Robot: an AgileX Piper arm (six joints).
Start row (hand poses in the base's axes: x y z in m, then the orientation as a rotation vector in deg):
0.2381, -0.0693, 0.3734, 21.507, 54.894, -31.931
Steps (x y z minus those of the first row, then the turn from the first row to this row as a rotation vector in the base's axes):
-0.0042, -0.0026, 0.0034, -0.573, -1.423, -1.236
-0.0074, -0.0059, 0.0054, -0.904, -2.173, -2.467
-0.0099, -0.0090, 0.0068, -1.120, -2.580, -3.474
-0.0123, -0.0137, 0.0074, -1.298, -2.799, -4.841
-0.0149, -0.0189, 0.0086, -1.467, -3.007, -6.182
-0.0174, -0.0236, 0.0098, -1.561, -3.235, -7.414
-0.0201, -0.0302, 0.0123, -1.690, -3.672, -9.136
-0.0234, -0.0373, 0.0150, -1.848, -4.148, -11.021
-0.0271, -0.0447, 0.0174, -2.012, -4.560, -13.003
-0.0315, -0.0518, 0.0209, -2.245, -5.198, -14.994
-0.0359, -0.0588, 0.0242, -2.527, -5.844, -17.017
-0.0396, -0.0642, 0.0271, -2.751, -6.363, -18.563
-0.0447, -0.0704, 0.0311, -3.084, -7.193, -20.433
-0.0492, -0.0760, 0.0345, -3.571, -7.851, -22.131
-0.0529, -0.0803, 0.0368, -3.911, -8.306, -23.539
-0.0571, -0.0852, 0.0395, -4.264, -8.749, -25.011
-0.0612, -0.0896, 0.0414, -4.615, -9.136, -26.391
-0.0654, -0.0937, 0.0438, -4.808, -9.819, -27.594
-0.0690, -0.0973, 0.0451, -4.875, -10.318, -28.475
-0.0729, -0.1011, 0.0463, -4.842, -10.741, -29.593
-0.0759, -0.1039, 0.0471, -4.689, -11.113, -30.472
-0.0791, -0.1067, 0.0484, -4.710, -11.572, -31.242
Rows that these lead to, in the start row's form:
0.2339, -0.0719, 0.3768, 21.958, 53.170, -32.983
0.2307, -0.0752, 0.3788, 22.454, 52.162, -34.072
0.2282, -0.0783, 0.3802, 22.857, 51.549, -34.985
0.2258, -0.0830, 0.3808, 23.424, 51.068, -36.249
0.2232, -0.0882, 0.3820, 23.983, 50.598, -37.488
0.2207, -0.0929, 0.3832, 24.559, 50.145, -38.587
0.2180, -0.0995, 0.3857, 25.392, 49.389, -40.091
0.2147, -0.1066, 0.3884, 26.286, 48.547, -41.741
0.2110, -0.1140, 0.3908, 27.203, 47.735, -43.493
0.2066, -0.1211, 0.3943, 28.112, 46.667, -45.222
0.2022, -0.1281, 0.3976, 28.990, 45.555, -46.993
0.1985, -0.1335, 0.4005, 29.656, 44.669, -48.339
0.1934, -0.1397, 0.4045, 30.448, 43.369, -49.935
0.1889, -0.1453, 0.4079, 30.973, 42.213, -51.487
0.1852, -0.1496, 0.4102, 31.443, 41.354, -52.766
0.1810, -0.1545, 0.4129, 31.926, 40.481, -54.107
0.1769, -0.1589, 0.4148, 32.353, 39.677, -55.379
0.1727, -0.1630, 0.4172, 32.902, 38.669, -56.335
0.1691, -0.1666, 0.4185, 33.370, 37.953, -57.001
0.1652, -0.1704, 0.4197, 34.024, 37.281, -57.852
0.1622, -0.1732, 0.4205, 34.662, 36.752, -58.452
0.1590, -0.1760, 0.4218, 35.107, 36.107, -59.006

